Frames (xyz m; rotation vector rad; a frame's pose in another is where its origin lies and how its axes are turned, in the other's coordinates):
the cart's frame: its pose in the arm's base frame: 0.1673 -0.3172 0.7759 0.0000 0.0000 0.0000
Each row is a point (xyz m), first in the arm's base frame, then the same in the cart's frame.
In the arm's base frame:
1: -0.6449 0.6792 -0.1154
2: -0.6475 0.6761 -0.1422
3: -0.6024 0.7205 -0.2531
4: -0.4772 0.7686 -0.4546
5: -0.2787 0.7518 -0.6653
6: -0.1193 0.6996 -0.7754
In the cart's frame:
1: -0.8122 0.9964 -0.8913
2: -0.8148 0.9933 -0.9181
3: -0.7697 1.0377 -1.0290
4: -0.6445 1.0858 -1.2305
5: -0.4460 1.0690 -1.4412
6: -0.2866 1.0168 -1.5513

